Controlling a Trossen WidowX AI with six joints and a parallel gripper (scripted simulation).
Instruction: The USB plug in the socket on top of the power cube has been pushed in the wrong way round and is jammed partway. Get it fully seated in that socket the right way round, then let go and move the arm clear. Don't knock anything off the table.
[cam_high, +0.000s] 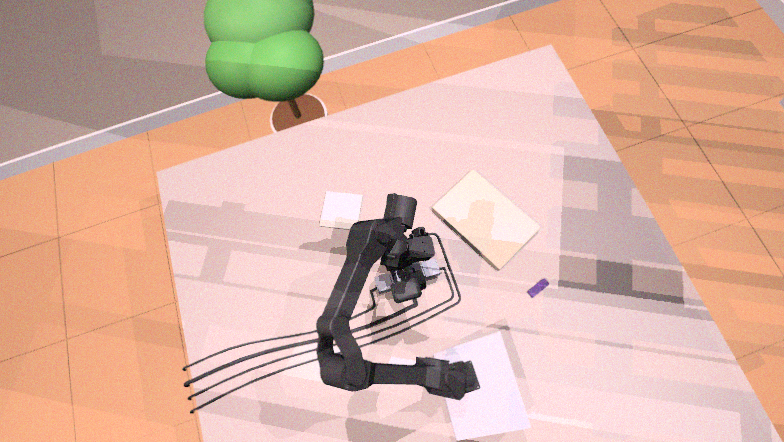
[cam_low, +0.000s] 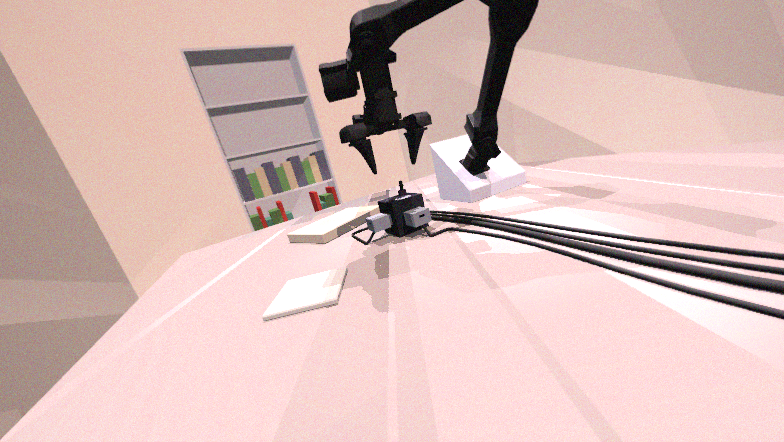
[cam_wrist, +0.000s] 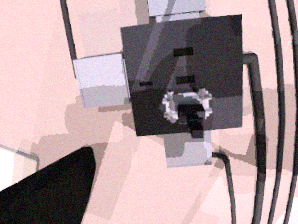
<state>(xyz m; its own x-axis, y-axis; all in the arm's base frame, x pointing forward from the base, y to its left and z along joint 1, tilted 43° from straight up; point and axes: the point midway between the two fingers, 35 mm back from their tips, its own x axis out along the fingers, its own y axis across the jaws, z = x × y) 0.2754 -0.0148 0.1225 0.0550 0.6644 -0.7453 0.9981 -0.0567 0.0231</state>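
The dark USB plug lies 50 mm below my gripper tip. Round my gripper tip: cream book (100 mm ahead, 270 mm to the right, 130 mm below); then purple block (120 mm behind, 330 mm to the right, 130 mm below); then white tile (240 mm ahead, 100 mm to the left, 140 mm below).
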